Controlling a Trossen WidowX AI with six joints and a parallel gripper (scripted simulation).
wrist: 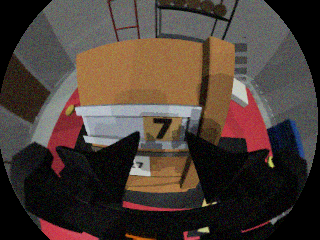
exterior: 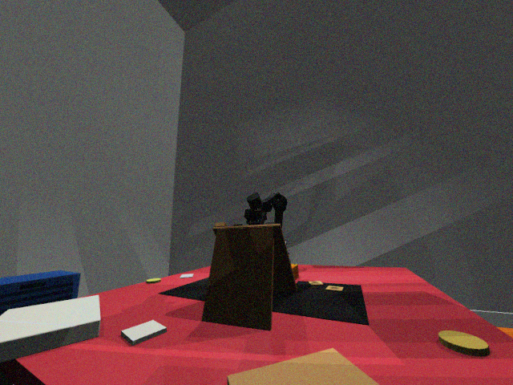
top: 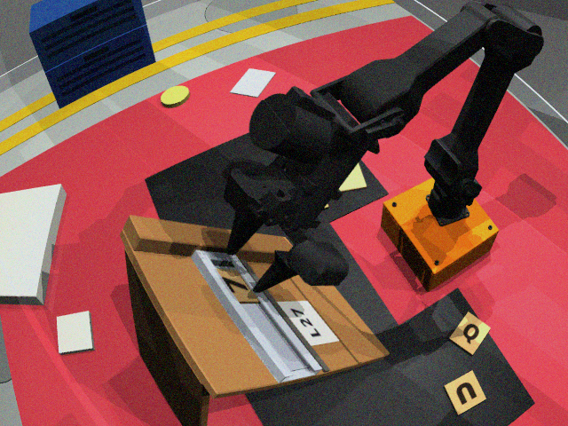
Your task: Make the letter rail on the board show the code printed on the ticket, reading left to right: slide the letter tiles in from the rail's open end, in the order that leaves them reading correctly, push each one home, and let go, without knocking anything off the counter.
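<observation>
My gripper tip is now 1 cm short of the 7 tile, 1 cm to the right of it and 2 cm above it. Also, from my gripper tip: white ticket (6 cm behind, 5 cm to the left, 9 cm below); then small white block (33 cm ahead, 7 cm to the right, 19 cm below); then black mat (15 cm behind, 5 cm to the right, 19 cm below).
</observation>
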